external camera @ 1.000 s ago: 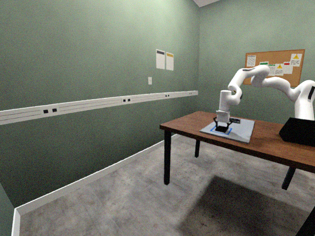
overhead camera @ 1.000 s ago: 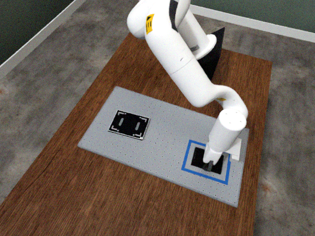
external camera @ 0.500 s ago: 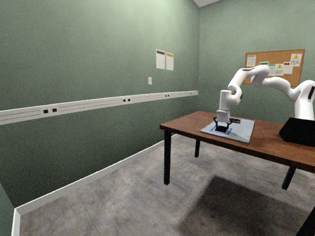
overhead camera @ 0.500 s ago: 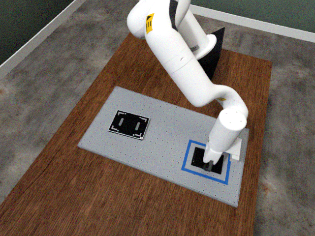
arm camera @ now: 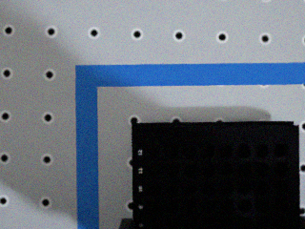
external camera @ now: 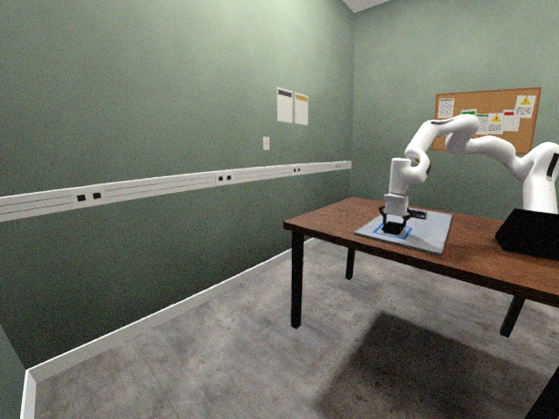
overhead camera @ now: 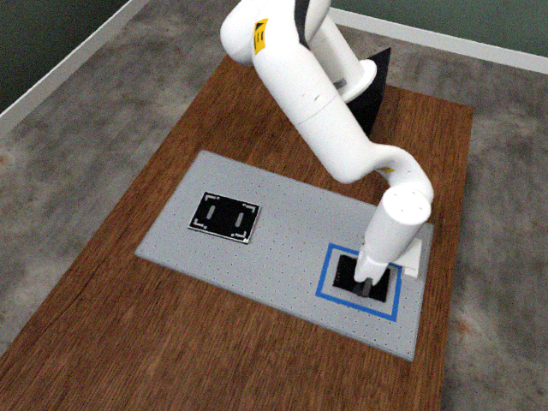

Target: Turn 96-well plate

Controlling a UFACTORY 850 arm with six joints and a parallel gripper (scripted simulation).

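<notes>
My gripper is now 70 mm past the plate nest N1, 380 mm to the left of it and 20 mm above it. The rest, counted from my hand: black 96-well plate 10 mm below.
</notes>
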